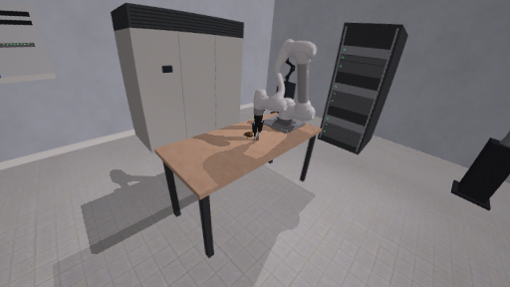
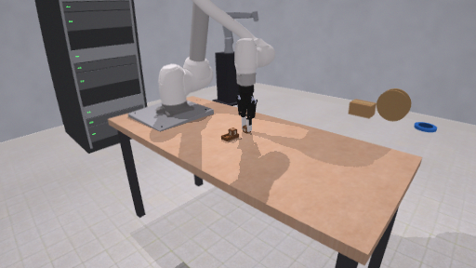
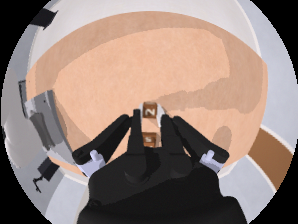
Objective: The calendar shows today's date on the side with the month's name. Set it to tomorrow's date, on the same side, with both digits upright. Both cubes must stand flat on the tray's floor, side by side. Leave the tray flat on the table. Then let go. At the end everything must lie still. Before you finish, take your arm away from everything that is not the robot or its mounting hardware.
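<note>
Right now my hand is 110 mm to the left of the small brown wooden tray, 30 mm above it and 10 mm short of it.
</note>
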